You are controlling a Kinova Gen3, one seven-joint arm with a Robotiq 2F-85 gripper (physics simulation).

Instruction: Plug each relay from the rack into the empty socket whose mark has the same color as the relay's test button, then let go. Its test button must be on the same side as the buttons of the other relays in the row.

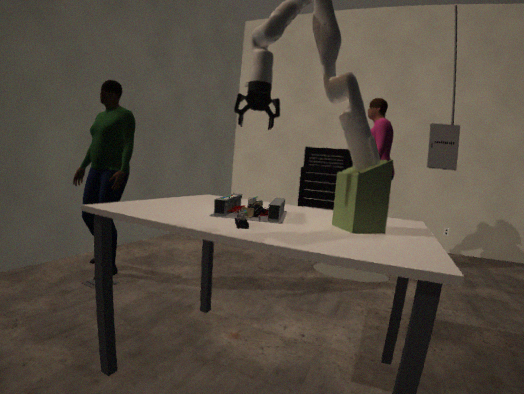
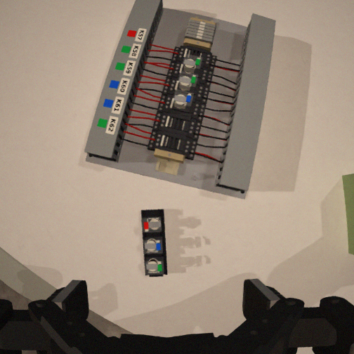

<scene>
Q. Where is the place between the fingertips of the gripper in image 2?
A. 165, 298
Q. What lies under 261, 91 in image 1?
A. The gripper.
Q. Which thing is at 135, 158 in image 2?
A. A grey base plate.
</scene>
